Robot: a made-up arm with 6 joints. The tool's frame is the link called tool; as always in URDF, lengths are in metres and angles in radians.
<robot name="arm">
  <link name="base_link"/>
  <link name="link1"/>
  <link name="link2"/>
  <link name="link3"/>
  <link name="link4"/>
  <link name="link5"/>
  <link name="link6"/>
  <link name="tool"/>
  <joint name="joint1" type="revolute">
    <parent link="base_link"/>
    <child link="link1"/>
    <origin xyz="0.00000 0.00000 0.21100" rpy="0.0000 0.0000 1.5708"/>
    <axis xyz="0 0 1"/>
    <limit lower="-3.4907" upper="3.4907"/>
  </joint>
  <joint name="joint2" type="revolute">
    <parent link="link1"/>
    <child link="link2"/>
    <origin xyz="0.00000 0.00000 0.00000" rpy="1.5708 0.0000 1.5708"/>
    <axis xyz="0 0 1"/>
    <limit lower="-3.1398" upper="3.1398"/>
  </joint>
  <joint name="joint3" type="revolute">
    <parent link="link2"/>
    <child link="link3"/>
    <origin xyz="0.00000 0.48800 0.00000" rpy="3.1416 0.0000 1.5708"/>
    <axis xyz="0 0 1"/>
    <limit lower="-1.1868" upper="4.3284"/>
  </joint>
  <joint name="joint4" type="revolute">
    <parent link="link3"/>
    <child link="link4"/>
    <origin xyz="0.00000 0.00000 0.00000" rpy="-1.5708 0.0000 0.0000"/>
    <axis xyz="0 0 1"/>
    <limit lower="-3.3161" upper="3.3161"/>
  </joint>
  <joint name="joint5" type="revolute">
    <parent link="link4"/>
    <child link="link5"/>
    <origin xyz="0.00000 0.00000 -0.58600" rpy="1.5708 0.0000 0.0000"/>
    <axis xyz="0 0 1"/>
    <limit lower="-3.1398" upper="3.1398"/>
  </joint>
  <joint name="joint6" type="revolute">
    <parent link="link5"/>
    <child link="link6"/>
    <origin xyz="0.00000 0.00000 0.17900" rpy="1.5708 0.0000 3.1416"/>
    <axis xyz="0 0 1"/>
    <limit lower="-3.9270" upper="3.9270"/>
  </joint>
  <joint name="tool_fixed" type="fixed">
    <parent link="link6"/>
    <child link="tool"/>
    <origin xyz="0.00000 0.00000 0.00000" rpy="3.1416 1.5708 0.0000"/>
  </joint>
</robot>
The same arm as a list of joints. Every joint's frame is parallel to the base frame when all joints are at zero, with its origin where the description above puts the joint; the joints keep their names.
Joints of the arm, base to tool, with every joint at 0 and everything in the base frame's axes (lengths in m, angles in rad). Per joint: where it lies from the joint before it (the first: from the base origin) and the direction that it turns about. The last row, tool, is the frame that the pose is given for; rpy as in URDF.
joint1: xyz 0 0 0.211 axis 0 0 1
joint2: xyz 0 0 0 axis 0 1 0
joint3: xyz 0 0 0.488 axis 0 -1 0
joint4: xyz 0 0 0 axis -1 0 0
joint5: xyz 0.586 0 0 axis 0 -1 0
joint6: xyz 0 -0.179 0 axis -1 0 0
tool: xyz 0 0 0 rpy 0 0 0
Joint limits (rad, base to tool): -3.4907..3.4907 -3.1398..3.1398 -1.1868..4.3284 -3.3161..3.3161 -3.1398..3.1398 -3.927..3.927

